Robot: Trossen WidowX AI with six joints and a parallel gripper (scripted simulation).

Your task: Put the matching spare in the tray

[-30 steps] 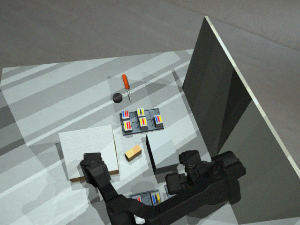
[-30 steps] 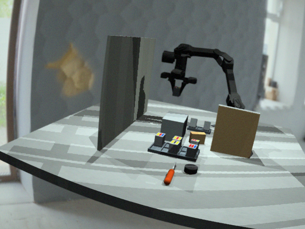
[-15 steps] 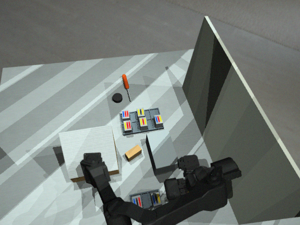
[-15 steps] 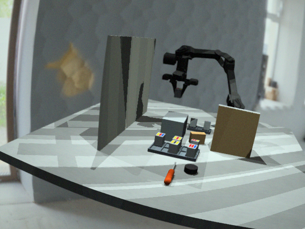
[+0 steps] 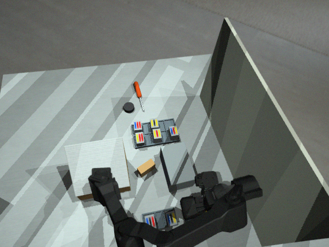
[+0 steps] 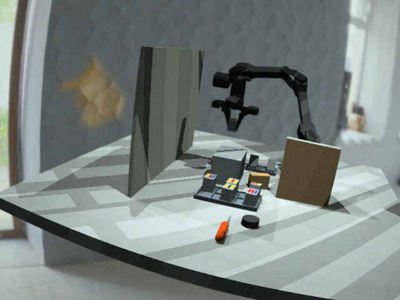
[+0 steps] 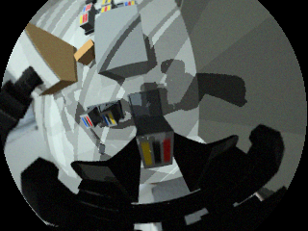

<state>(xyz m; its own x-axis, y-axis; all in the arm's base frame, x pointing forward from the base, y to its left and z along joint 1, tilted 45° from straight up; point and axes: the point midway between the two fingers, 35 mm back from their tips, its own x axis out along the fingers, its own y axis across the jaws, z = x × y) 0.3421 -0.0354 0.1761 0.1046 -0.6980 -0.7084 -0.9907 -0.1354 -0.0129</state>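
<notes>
The grey tray lies 150 mm below my gripper tip. The rest, counted from my gripper tip: brown box (190 mm behind, 200 mm to the left, 120 mm below); wall panel (170 mm ahead, 220 mm to the left, 80 mm above); tall grey block (70 mm behind, 200 mm to the left, 100 mm below).
</notes>
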